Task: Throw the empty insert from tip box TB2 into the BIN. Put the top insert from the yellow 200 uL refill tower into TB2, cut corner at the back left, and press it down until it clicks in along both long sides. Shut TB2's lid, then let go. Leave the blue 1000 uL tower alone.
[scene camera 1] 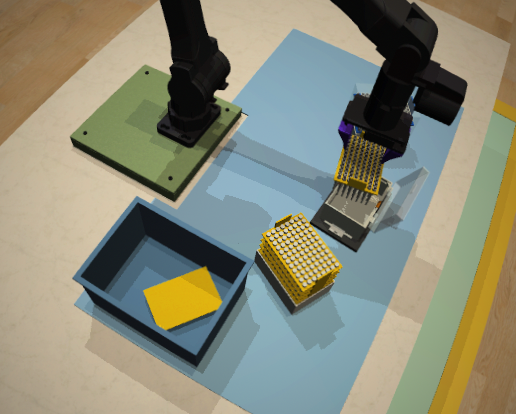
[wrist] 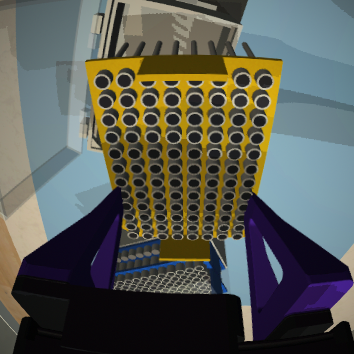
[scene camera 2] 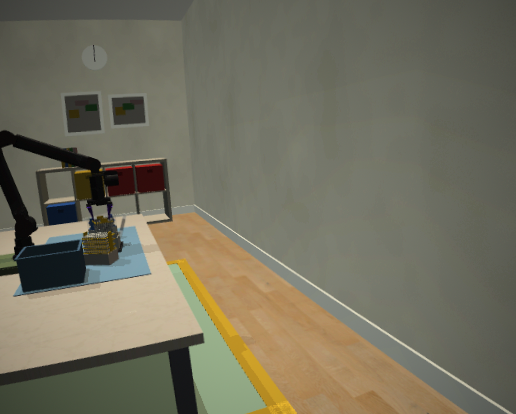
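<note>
My gripper [scene camera 1: 364,150] [wrist: 184,197] is shut on a yellow tip insert [scene camera 1: 359,162] [wrist: 194,125], with fingers on its two long sides. The insert hangs above the back part of TB2, its dark tips pointing down. TB2 [scene camera 1: 332,222] [wrist: 200,25] is a dark-based box with a grey inside. Its clear lid [scene camera 1: 406,200] [wrist: 42,135] stands open on the right in scene view 1. The yellow tower [scene camera 1: 300,250] [scene camera 2: 99,244] stands in front of TB2. A yellow insert [scene camera 1: 182,300] lies in the blue BIN [scene camera 1: 185,240] [scene camera 2: 52,270]. The held insert's cut corner is unclear.
The blue tower [wrist: 165,282] stands behind TB2, mostly hidden under the gripper in scene view 1. The arm's green base plate [scene camera 1: 115,135] lies at the left. The open lid stands close beside the held insert. The BIN is left of the yellow tower.
</note>
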